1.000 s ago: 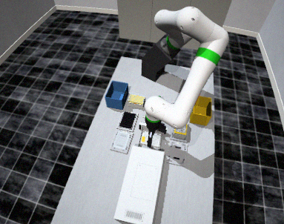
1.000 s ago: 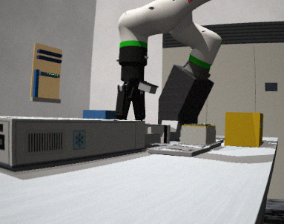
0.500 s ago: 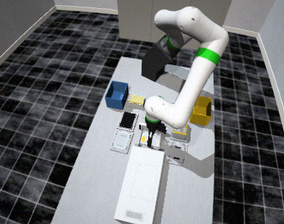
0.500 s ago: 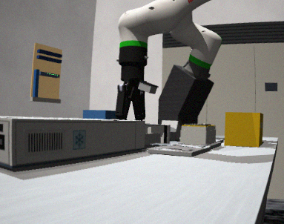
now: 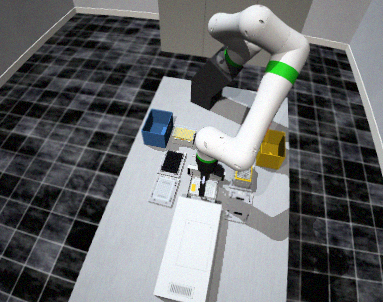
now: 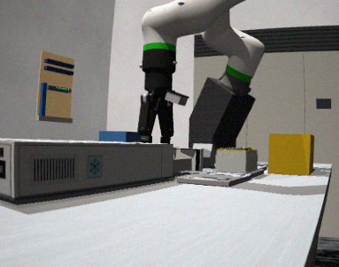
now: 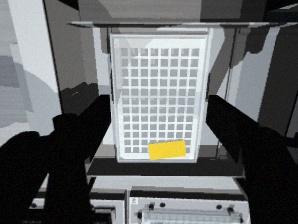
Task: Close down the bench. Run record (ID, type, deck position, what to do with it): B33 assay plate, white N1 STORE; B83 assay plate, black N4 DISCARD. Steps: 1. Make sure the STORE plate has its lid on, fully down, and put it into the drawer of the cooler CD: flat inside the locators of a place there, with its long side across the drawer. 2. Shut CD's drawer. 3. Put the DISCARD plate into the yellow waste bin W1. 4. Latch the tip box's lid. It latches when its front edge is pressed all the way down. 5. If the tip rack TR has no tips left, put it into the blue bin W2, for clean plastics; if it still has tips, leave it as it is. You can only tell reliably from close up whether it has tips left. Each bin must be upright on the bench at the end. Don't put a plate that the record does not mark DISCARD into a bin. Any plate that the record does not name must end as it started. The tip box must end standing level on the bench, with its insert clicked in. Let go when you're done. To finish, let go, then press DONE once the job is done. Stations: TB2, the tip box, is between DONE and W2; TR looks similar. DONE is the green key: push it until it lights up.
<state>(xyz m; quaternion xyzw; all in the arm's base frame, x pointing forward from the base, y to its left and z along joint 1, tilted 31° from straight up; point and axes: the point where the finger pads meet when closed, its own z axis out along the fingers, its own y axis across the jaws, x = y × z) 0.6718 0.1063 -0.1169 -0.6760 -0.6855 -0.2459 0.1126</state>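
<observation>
The clear plate lid is 30 mm below my hand. From my hand the other things lie so: cooler CD: 180 mm ahead, 20 mm below, 10 mm to the left; then cooler drawer: 40 mm ahead, 20 mm below; then white plate: 40 mm below.
</observation>
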